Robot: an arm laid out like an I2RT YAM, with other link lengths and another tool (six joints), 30 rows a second.
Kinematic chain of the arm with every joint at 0, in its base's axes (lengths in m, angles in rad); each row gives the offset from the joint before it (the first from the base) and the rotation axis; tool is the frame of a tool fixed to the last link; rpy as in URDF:
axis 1: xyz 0 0 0.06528 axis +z
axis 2: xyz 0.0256 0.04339 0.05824 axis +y
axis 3: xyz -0.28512 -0.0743 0 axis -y
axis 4: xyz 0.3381 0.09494 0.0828 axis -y
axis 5: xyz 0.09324 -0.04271 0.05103 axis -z
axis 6: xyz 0.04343 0 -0.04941 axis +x
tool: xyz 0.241 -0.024 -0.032 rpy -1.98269 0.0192 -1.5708
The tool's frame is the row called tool.
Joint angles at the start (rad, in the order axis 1, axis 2, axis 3, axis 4, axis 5, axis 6):
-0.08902 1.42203 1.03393 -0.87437 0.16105 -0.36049
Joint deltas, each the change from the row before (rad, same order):
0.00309 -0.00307 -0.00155 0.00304 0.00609 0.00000
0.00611 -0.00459 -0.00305 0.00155 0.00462 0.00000
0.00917 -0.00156 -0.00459 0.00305 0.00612 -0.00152
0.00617 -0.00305 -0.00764 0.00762 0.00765 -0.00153
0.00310 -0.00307 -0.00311 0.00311 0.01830 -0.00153
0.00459 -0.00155 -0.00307 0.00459 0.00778 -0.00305
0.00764 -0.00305 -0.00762 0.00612 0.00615 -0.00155
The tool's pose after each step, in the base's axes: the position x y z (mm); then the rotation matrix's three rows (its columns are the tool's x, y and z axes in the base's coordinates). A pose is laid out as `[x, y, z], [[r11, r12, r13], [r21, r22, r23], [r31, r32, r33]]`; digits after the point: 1 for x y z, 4 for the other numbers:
[414.6, -95.2, -1.8], [[0.1895, -0.9755, -0.1118], [-0.9490, -0.1527, -0.2760], [0.2522, 0.1584, -0.9546]]
[414.9, -93.9, -0.8], [[0.1932, -0.9752, -0.1079], [-0.9469, -0.1565, -0.2809], [0.2571, 0.1564, -0.9536]]
[414.9, -91.8, -1.4], [[0.2016, -0.9737, -0.1061], [-0.9435, -0.1640, -0.2878], [0.2629, 0.1581, -0.9518]]
[415.1, -91.3, -2.2], [[0.2059, -0.9732, -0.1024], [-0.9404, -0.1678, -0.2959], [0.2708, 0.1573, -0.9497]]
[414.9, -95.0, -0.5], [[0.2043, -0.9737, -0.1013], [-0.9356, -0.1638, -0.3128], [0.2880, 0.1586, -0.9444]]
[415.6, -95.3, -0.1], [[0.2083, -0.9731, -0.0979], [-0.9321, -0.1672, -0.3213], [0.2963, 0.1581, -0.9419]]
[415.5, -93.8, -1.0], [[0.2147, -0.9721, -0.0947], [-0.9287, -0.1732, -0.3279], [0.3024, 0.1584, -0.9399]]

